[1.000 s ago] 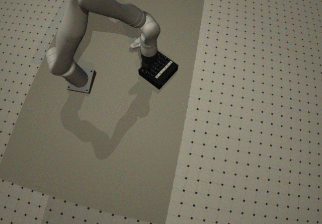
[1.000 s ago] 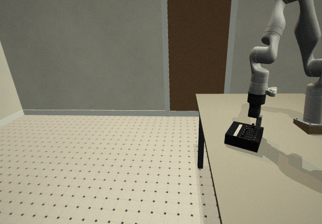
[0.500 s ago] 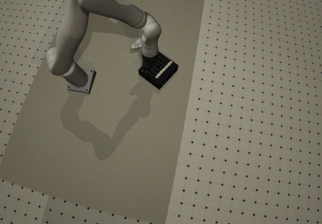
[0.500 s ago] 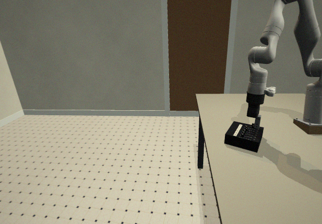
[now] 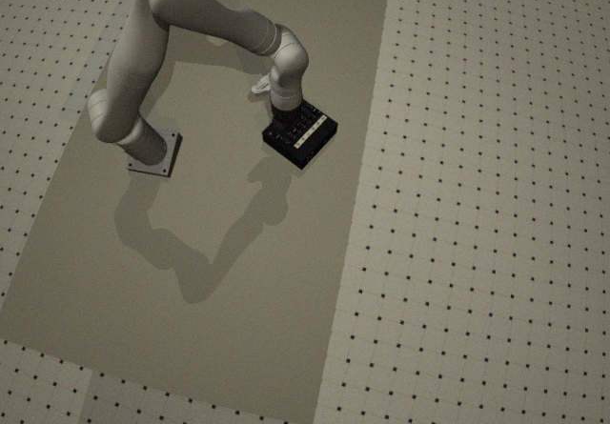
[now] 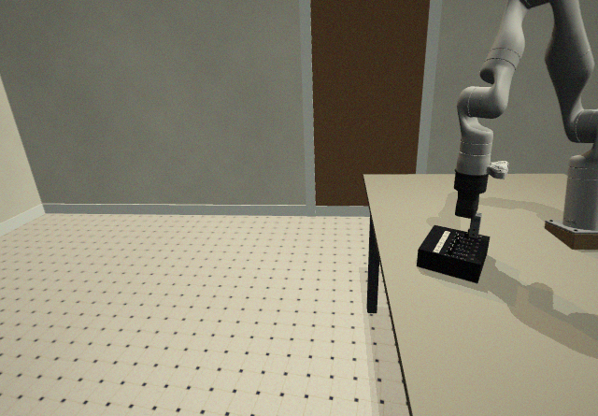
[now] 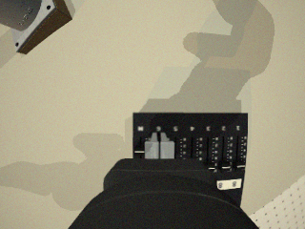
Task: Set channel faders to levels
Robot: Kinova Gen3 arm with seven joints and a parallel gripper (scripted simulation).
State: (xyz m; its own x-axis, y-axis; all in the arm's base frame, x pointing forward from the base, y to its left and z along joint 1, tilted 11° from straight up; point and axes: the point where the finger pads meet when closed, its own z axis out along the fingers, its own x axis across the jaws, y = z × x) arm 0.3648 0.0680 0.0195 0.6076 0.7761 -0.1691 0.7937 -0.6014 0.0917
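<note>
Right now my hand is 3 cm to the left of the master fader cap and 1 cm above it.
</note>
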